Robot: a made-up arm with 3 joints. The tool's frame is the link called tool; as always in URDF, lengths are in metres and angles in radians. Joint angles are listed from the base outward.
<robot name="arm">
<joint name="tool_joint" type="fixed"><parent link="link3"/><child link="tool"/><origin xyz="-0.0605 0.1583 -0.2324" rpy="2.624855 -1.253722 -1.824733"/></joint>
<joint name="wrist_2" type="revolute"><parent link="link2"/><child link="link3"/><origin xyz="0.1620 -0.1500 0.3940" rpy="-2.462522 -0.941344 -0.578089"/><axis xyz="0 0 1"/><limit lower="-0.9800" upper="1.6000"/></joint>
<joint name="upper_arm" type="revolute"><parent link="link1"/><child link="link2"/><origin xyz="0.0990 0.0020 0.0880" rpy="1.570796 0.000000 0.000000"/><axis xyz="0 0 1"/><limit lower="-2.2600" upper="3.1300"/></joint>
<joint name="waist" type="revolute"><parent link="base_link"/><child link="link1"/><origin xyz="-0.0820 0.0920 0.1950" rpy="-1.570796 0.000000 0.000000"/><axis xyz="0 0 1"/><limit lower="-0.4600" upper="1.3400"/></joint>
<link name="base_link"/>
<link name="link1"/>
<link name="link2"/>
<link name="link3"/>
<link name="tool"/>
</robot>
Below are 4 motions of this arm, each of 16 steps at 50 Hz.
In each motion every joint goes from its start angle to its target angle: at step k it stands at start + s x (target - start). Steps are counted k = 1, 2, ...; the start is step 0. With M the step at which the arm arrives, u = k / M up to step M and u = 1 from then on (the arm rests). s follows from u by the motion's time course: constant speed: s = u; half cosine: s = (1 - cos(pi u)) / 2; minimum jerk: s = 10 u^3 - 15 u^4 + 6 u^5.
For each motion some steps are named. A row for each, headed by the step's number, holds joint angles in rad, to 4 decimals.
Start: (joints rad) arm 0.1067 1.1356 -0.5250
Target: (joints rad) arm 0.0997 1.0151 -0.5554
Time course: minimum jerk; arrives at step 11
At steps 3, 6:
3: 0.1058 1.1201 -0.5289
6: 0.1026 1.0651 -0.5428

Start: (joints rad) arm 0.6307 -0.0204 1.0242
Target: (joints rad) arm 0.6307 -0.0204 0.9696
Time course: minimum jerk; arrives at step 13
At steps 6, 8, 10, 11, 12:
6: 0.6307 -0.0204 1.0008
8: 0.6307 -0.0204 0.9855
10: 0.6307 -0.0204 0.9742
11: 0.6307 -0.0204 0.9712
12: 0.6307 -0.0204 0.9698

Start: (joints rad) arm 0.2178 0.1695 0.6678
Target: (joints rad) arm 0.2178 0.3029 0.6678
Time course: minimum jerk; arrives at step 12
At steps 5, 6, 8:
5: 0.2178 0.2157 0.6678
6: 0.2178 0.2362 0.6678
8: 0.2178 0.2749 0.6678

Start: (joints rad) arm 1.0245 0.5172 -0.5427
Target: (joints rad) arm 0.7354 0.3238 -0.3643
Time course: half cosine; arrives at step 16
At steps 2, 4, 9, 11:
2: 1.0135 0.5098 -0.5359
4: 0.9822 0.4889 -0.5166
9: 0.8517 0.4016 -0.4361
11: 0.7996 0.3668 -0.4039

